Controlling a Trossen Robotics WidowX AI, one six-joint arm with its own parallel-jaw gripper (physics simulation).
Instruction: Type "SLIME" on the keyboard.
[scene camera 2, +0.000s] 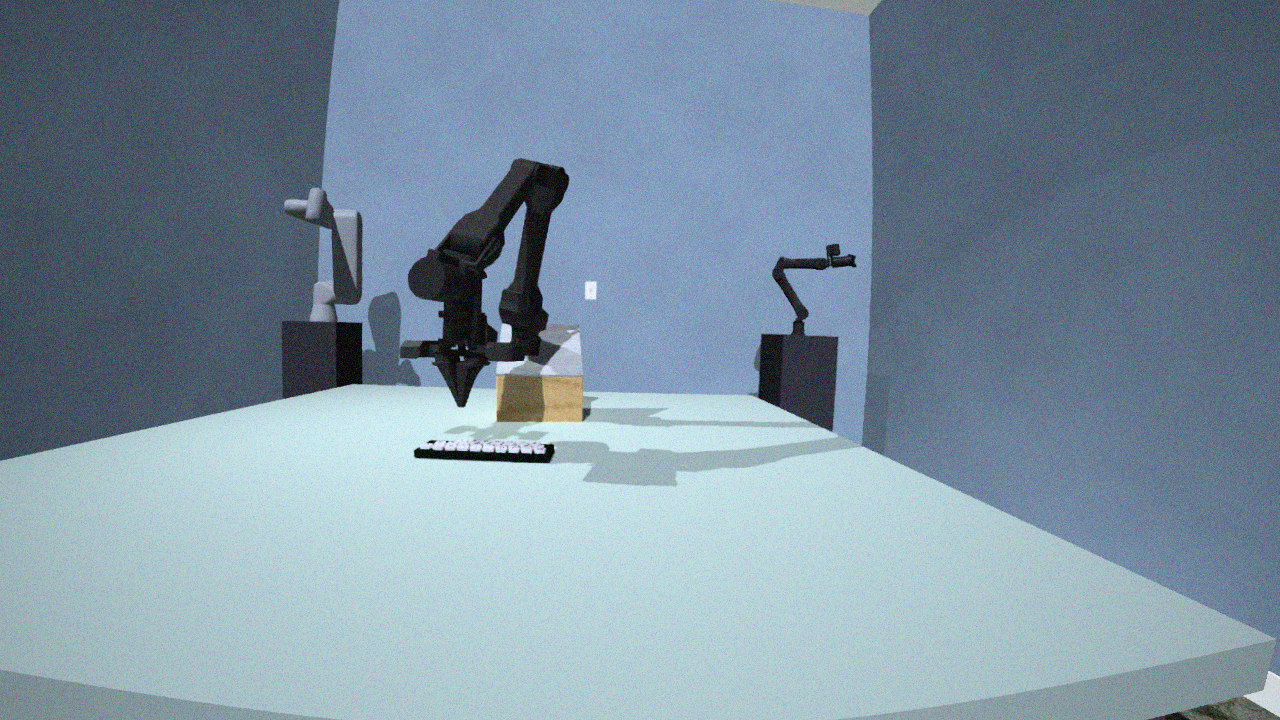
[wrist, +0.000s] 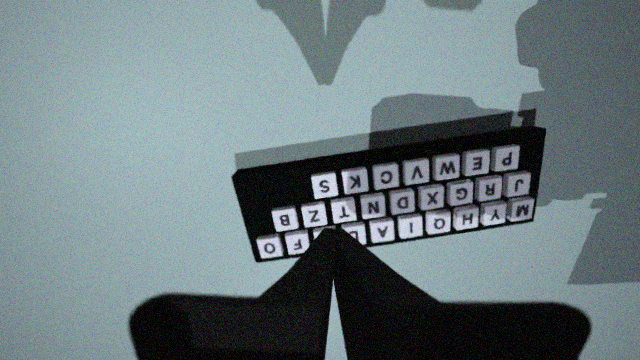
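Seen in the pictures: gripper, fingertip midpoint: (scene camera 2: 461, 407) (wrist: 332, 238); arm's base at its link origin: (scene camera 2: 524, 345).
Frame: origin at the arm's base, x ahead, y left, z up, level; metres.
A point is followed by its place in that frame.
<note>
The black keyboard (scene camera 2: 483, 455) @(x 0.373, y -0.013, z -0.147 m) (wrist: 275, 185) @(x 0.313, y -0.089, z -0.143 m) with white letter keys lies on the table, its letters upside down and slightly slanted in the wrist view. My gripper (scene camera 2: 460, 402) @(x 0.322, y -0.057, z -0.085 m) (wrist: 332, 238) @(x 0.322, y -0.057, z -0.085 m) is shut and empty, pointing down. Its tips are raised above the table in the scene view. In the wrist view they overlap the row with O and F, covering most of one key and part of the L key (wrist: 356, 234) @(x 0.355, y -0.044, z -0.138 m). The S key (wrist: 325, 185) @(x 0.317, y -0.057, z -0.138 m), E key (wrist: 476, 163) @(x 0.323, y 0.036, z -0.138 m), I key (wrist: 411, 227) @(x 0.358, y -0.008, z -0.138 m) and M key (wrist: 521, 210) @(x 0.363, y 0.067, z -0.138 m) show.
A wooden block with a pale top (scene camera 2: 539, 398) @(x 0.068, y 0.040, z -0.106 m) stands behind the keyboard, by my arm's base. The pale table (scene camera 2: 626, 573) @(x 0.699, y 0.166, z -0.156 m) carries shadows of the arm. A grey arm (scene camera 2: 347, 255) and a small black arm (scene camera 2: 787, 286) stand on dark pedestals beyond the table.
</note>
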